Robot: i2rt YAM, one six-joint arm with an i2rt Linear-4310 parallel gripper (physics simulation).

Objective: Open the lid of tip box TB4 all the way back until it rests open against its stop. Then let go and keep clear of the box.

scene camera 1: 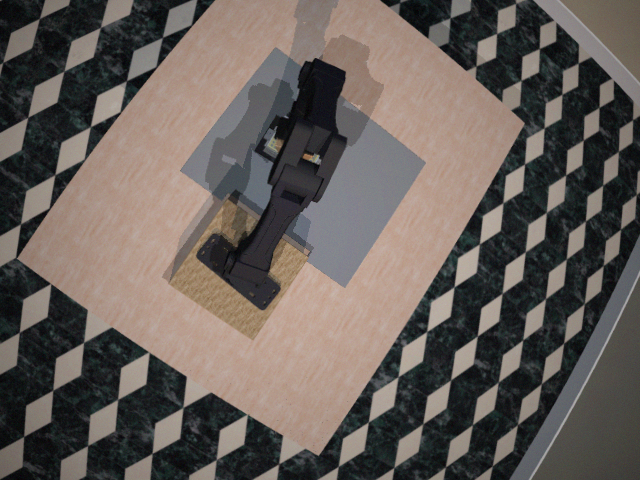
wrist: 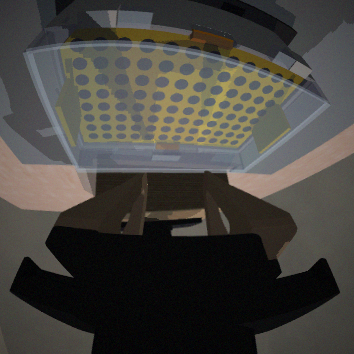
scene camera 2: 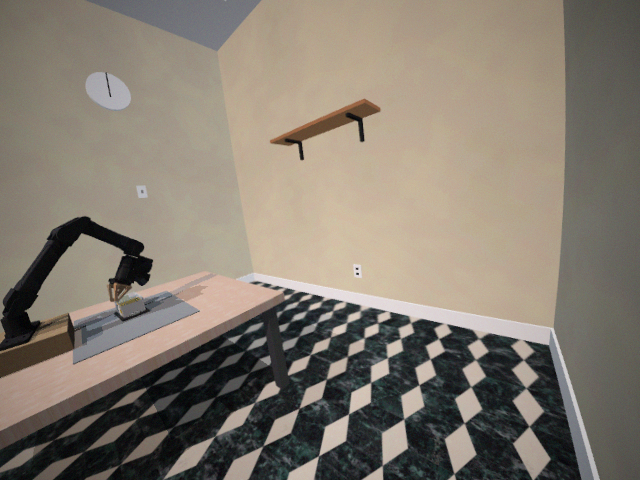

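Pixels of known places: gripper, fingertip midpoint: [wrist: 174, 177] [scene camera 2: 114, 301]; arm's base, link origin: [scene camera 1: 238, 272] [wrist: 154, 223] [scene camera 2: 21, 335].
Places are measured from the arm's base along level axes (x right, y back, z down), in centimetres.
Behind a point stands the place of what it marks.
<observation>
The tip box [scene camera 1: 272, 145] @(x -12.7, y -27.5, z -0.3 cm) [scene camera 2: 132, 308] @(x -2.5, y -32.4, z 3.8 cm) sits on the grey mat, partly hidden under the arm in scene camera 1. No TB4 label is readable. In the wrist view its yellow tip rack [wrist: 165, 95] with dark round holes shows through the clear lid [wrist: 120, 159] @(x -11.1, y -28.9, z -0.3 cm). The lid lies over the rack; its exact angle is hard to tell. An orange tab [wrist: 212, 38] @(x -9.4, y -36.0, z 1.0 cm) shows at the far side. My gripper [wrist: 174, 177] @(x -7.0, y -27.0, z -0.4 cm) [scene camera 2: 116, 300] @(x -7.0, y -27.0, z -0.4 cm) is part open and empty, its two brown fingertips apart at the lid's near edge. Contact with the lid cannot be told.
The grey mat [scene camera 1: 377, 180] @(x 13.4, y -40.8, z 7.4 cm) [scene camera 2: 170, 310] @(x 7.2, y -45.1, z 7.5 cm) lies on the pink wooden table [scene camera 1: 129, 180] @(x -33.7, y -0.3, z 7.7 cm) [scene camera 2: 242, 291] @(x 16.9, y -75.7, z 7.7 cm). The arm's base stands on a wooden block [scene camera 1: 206, 299] @(x -1.8, y 9.3, z -0.2 cm) [scene camera 2: 36, 351] @(x 11.3, y -4.8, z 3.7 cm) beside the mat. A wall shelf [scene camera 2: 325, 124] hangs far behind.
</observation>
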